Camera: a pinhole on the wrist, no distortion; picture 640 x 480 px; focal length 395.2 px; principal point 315.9 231.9 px. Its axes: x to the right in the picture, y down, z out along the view. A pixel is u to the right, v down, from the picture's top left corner.
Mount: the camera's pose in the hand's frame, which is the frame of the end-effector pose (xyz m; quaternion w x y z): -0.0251 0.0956 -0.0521 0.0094 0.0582 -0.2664 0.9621
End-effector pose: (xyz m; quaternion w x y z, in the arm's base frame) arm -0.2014 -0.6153 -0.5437 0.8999 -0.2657 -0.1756 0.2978
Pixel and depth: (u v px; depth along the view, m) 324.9 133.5 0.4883
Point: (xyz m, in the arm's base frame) -0.3646 -0.4766 -0.1700
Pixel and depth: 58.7 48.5 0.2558
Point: -0.1978 -0.3824 -0.3912
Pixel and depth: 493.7 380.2 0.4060
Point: -0.3347 -0.8017 -0.2383
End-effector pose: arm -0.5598 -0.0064 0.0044 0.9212 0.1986 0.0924 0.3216
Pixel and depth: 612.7 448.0 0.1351
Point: -0.6167 -0.1176 0.0264
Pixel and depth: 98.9 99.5 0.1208
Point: -0.5360 0.0585 0.0890
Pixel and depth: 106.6 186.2 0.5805
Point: -0.0820 -0.0247 0.3279
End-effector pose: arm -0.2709 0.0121 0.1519 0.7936 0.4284 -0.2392 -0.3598
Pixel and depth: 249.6 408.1 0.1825
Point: -0.3225 -0.0588 0.1259
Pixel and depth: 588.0 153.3 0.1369
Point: -0.3794 0.0642 0.2313
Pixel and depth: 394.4 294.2 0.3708
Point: -0.5295 -0.1178 0.1488
